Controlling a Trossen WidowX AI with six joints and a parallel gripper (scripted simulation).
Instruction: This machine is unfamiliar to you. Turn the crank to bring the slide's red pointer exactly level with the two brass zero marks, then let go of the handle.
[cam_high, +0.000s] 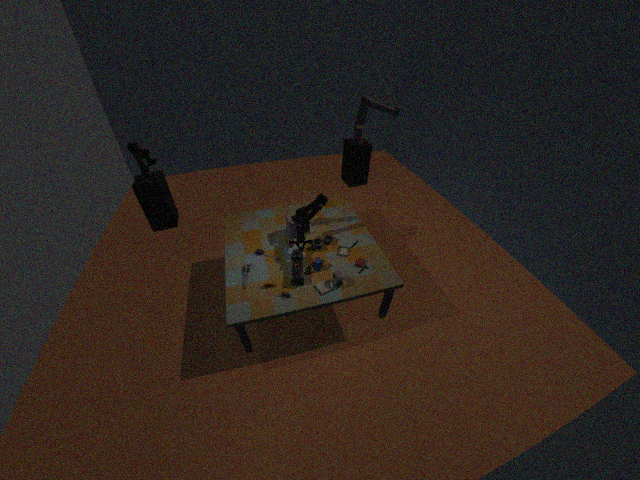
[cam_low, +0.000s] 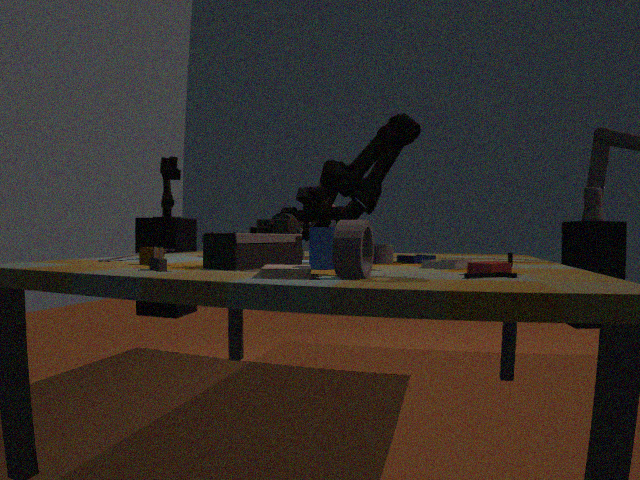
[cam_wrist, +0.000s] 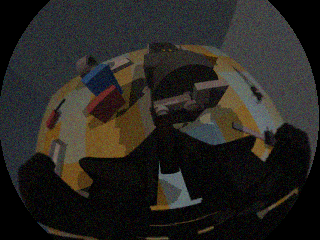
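My gripper tip is 110 mm short of the red pointer, 70 mm to the left of it and 20 mm below it. From my gripper tip the other things lie so: blue block 160 mm ahead, 90 mm to the left, 10 mm below; then yellow block 200 mm ahead, 320 mm to the right, 40 mm below; then dark crank handle 20 mm behind, 10 mm to the left, 20 mm above.
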